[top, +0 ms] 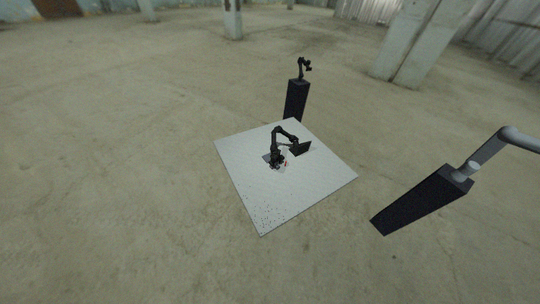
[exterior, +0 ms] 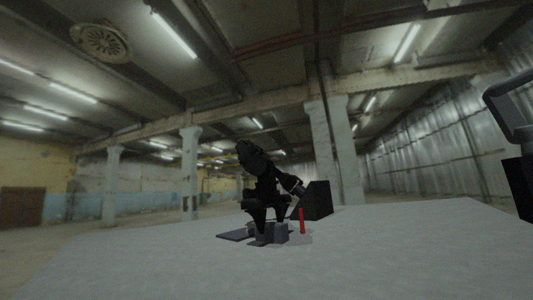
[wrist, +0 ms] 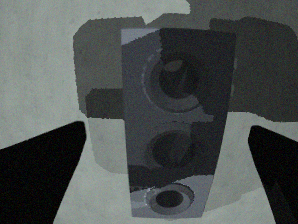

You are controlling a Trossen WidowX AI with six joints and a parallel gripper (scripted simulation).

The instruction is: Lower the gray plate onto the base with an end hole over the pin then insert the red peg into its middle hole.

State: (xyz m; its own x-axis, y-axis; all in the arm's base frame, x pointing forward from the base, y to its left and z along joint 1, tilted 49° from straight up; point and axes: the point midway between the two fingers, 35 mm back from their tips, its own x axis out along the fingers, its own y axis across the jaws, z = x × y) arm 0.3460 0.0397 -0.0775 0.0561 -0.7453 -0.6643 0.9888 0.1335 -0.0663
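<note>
My gripper tip is 1 cm below the gray plate. From my gripper tip the other things lie so: red peg: 10 cm behind, 4 cm to the left, 1 cm above; then dark base: 14 cm to the right, 2 cm below.
</note>
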